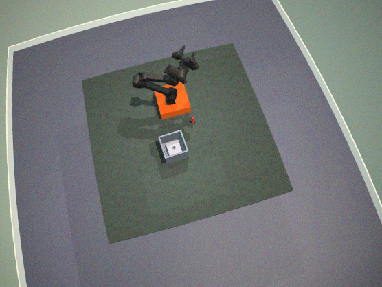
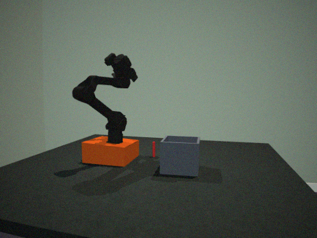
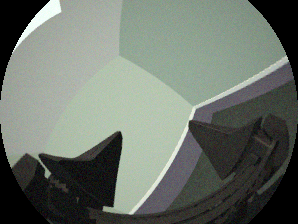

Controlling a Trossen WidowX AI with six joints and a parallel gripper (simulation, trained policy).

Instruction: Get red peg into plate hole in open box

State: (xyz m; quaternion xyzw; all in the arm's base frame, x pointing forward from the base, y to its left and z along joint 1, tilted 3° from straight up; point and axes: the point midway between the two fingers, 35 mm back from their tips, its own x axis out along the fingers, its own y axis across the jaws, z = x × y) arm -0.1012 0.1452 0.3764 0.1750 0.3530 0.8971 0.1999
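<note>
Now: the red peg 43 cm below my gripper tip, 28 cm ahead of it and 5 cm to the right of it.
</note>
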